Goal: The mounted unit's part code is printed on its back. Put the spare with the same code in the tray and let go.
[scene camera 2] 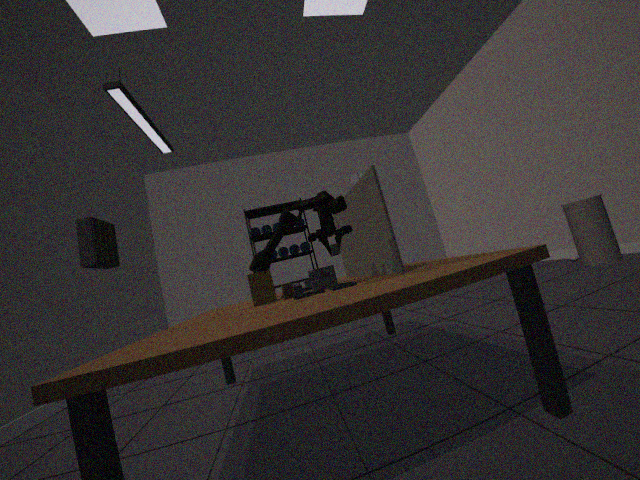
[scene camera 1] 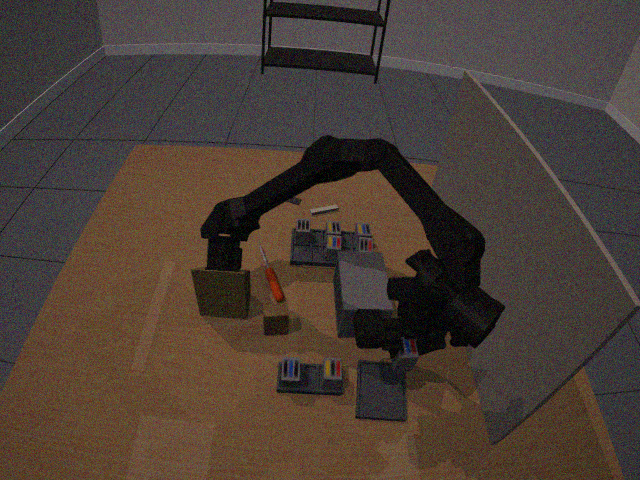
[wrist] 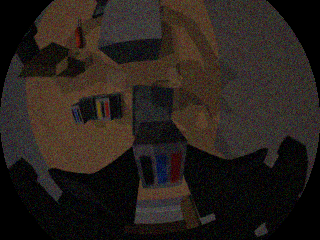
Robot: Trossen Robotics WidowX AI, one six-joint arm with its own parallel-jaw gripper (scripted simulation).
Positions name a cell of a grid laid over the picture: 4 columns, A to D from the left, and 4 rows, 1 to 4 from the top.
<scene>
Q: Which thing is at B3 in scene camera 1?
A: A small brown block.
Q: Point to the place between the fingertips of my gripper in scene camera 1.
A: At C3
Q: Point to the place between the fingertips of my gripper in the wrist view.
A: B3
</scene>
